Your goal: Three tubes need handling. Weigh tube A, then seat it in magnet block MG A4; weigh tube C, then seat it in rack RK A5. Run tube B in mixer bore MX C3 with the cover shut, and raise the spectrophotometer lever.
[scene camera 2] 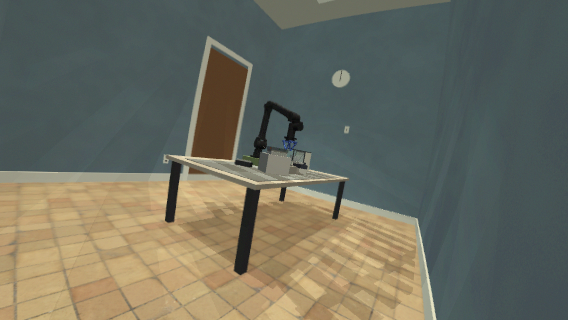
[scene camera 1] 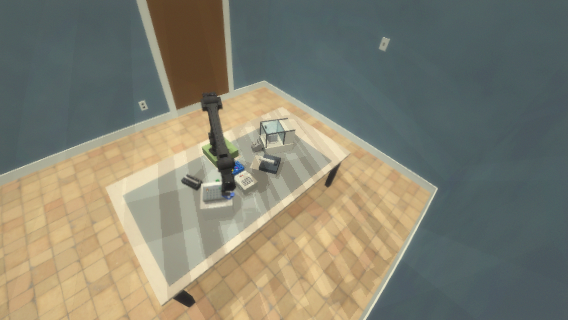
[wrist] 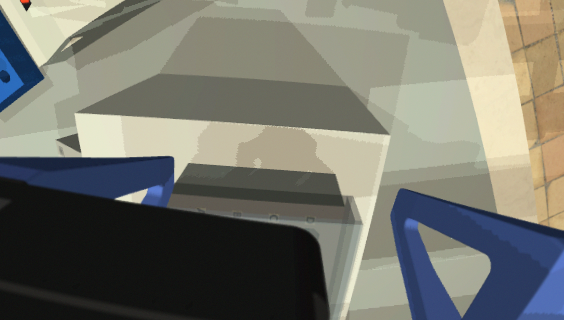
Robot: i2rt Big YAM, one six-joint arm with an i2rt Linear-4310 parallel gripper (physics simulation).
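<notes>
My gripper is open and empty, its blue fingers above a white box-shaped device. This looks like the mixer; its lettered grey block lies under a clear cover in the wrist view, partly hidden by the black gripper body. Whether the cover is fully shut I cannot tell. A glass-walled balance stands at the far right of the table. A dark device, perhaps the spectrophotometer, stands nearer; its lever is too small to judge. Tubes A, B and C cannot be identified.
A blue rack and a pale block with dark holes stand beside the white device. A black item lies to its left. A small grey object stands by the balance. The green arm base is behind.
</notes>
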